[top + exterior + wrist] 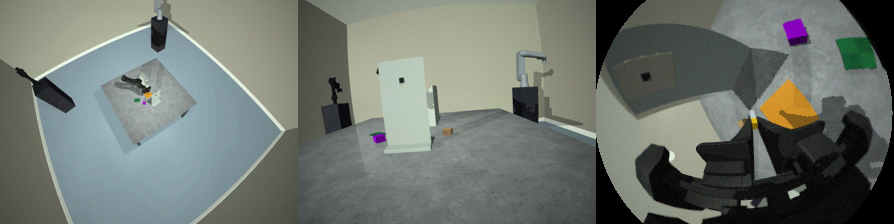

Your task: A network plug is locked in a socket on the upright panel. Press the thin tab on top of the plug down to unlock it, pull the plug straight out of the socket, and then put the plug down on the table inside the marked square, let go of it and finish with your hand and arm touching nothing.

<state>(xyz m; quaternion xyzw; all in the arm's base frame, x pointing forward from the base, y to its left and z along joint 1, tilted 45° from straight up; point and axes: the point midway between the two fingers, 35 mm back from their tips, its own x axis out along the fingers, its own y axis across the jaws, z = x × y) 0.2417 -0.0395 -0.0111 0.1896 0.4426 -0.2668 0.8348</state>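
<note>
Now: gripper tip 11 cm above the orange marked square, 4 cm past it and 1 cm to the left of it. From my gripper tip the other things lie so: pale upright panel: 17 cm ahead, 4 cm above, 1 cm to the right.
</note>
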